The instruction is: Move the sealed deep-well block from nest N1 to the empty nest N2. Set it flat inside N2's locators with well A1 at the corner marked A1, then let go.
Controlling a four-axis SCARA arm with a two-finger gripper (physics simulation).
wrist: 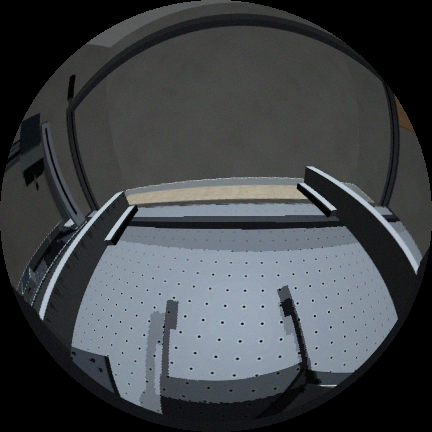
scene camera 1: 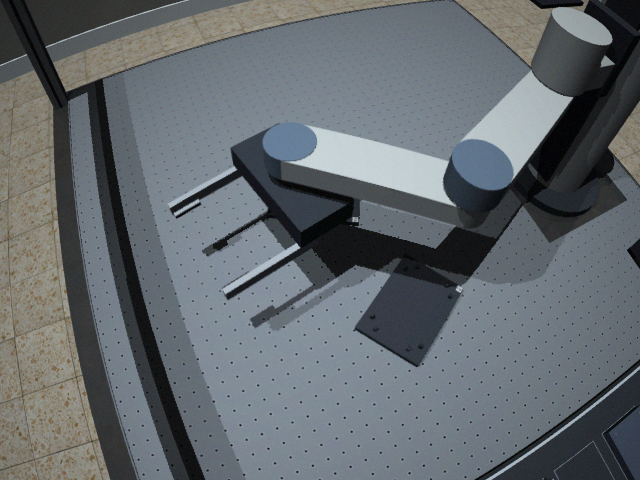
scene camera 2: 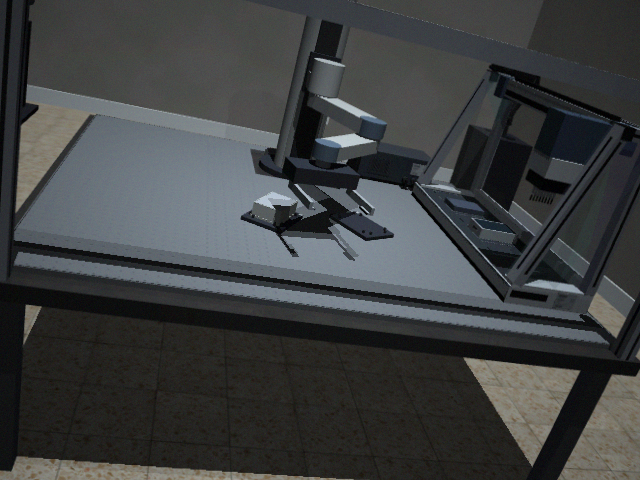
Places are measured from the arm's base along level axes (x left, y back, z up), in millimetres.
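Pixels of known places: gripper, fingertip midpoint: [wrist: 214,183] [scene camera 1: 195,249] [scene camera 2: 342,209]; arm's base, origin of the base link: [scene camera 1: 551,172].
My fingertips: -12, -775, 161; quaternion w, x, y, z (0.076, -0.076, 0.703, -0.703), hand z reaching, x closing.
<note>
For each thing: its top centre in the pictures, then the offset to it from my fingertips, as dx, dy, dz. "*": a spot on its surface instead. Level surfaces: height alone.
- pale deep-well block, middle of its top: [scene camera 2: 276,201] -116, +239, -94
- nest N1, surface spot: [scene camera 2: 255,222] * -171, +175, -141
- white corner tag, surface spot: [scene camera 1: 355,220] * -31, +277, -136
- Nest N2, middle of its top: [scene camera 1: 413,304] [scene camera 2: 362,220] +157, +289, -126
- white corner mark, middle of its top: [scene camera 1: 459,289] +164, +382, -136
- perforated table, its level: dz -148
- white pipetting head, surface spot: [scene camera 2: 571,136] * +515, -3, +291
- dark box, surface spot: [scene camera 2: 395,162] * +397, +809, -61
The pale deep-well block [scene camera 2: 266,211] sits on the dark plate of nest N1 [scene camera 2: 255,222]. In scene camera 1 the block is hidden under the gripper body; a white corner tag [scene camera 1: 355,220] shows beside that body. Nest N2 [scene camera 1: 408,310] [scene camera 2: 361,225] [wrist: 92,365] is an empty dark plate with small locators and a white corner mark [scene camera 1: 459,289]. My gripper [scene camera 1: 199,251] [scene camera 2: 342,209] [wrist: 214,183] is open and empty. Its two long fingers are raised above the table, higher than the block, and reach out past the nests' side in scene camera 1.
The perforated table [scene camera 1: 310,403] [scene camera 2: 155,206] carries the arm's column [scene camera 1: 594,134] [scene camera 2: 294,93]. A framed enclosure [scene camera 2: 460,245] with a blue and white pipetting head [scene camera 2: 571,136] stands at the right. A dark box [scene camera 2: 395,162] stands behind the arm. Shadows of arm and fingers cross the table.
</note>
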